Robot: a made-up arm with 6 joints.
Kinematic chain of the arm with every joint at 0, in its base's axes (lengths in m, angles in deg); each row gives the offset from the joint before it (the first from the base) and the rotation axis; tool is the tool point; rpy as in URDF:
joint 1: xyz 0 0 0.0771 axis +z
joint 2: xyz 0 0 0 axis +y
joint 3: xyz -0.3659 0 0.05 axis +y
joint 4: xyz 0.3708 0 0.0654 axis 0.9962 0 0.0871
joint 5: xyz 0 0 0 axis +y
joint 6: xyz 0.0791 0 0.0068 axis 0.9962 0 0.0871
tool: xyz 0 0 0 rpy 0 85 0
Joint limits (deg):
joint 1: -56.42..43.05
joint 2: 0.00..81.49
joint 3: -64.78..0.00
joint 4: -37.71..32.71
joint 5: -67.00..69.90
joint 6: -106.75..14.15
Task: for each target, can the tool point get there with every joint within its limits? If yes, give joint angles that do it. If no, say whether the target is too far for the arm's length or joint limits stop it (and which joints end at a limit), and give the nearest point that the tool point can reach.
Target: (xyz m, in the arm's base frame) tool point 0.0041 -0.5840 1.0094
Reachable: no: too far | nearest point 0.1139 -0.2379 0.5753 | short by 0.566 m
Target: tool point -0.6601 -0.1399 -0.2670
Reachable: no: joint limits stop it (at a limit: joint 1, joint 2, joint 3, joint 4, joint 5) | nearest point -0.0027 -0.0784 0.0491 | short by 0.732 m
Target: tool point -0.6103 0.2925 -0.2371
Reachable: no: joint limits stop it (at a limit: joint 1, joint 2, joint 3, joint 4, joint 5) | nearest point 0.0165 0.0705 0.0482 | short by 0.724 m
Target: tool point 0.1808 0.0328 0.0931
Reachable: yes | joints 10.46 61.43 -6.26 -15.47 1.38 -61.42
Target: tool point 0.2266 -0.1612 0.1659
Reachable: yes | joints -33.92 69.52 -26.41 -16.56 18.92 -90.94
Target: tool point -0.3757 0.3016 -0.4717
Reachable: no: joint limits stop it (at a limit: joint 1, joint 2, joint 3, joint 4) | nearest point 0.0383 0.0779 0.0244 | short by 0.684 m
